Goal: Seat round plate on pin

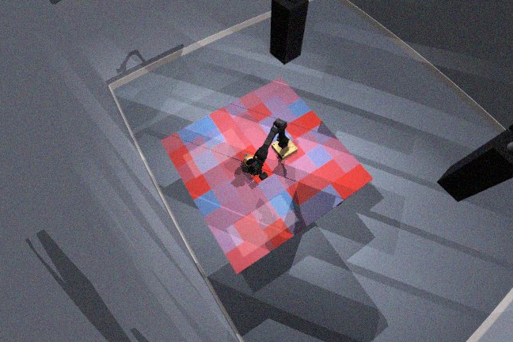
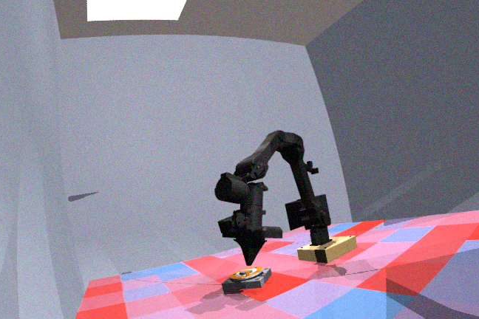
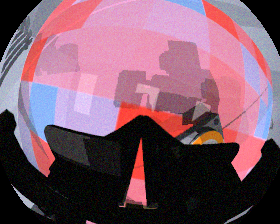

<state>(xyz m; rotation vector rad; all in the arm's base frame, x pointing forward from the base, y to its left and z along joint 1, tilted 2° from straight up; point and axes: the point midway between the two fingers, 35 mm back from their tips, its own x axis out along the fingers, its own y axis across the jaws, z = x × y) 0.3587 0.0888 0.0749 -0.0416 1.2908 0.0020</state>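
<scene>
Right now my gripper tip is 60 mm past the round plate, 120 mm to the left of it and 60 mm above it. Round my gripper tip: dark square base: 70 mm behind, 140 mm to the right, 70 mm below.
</scene>
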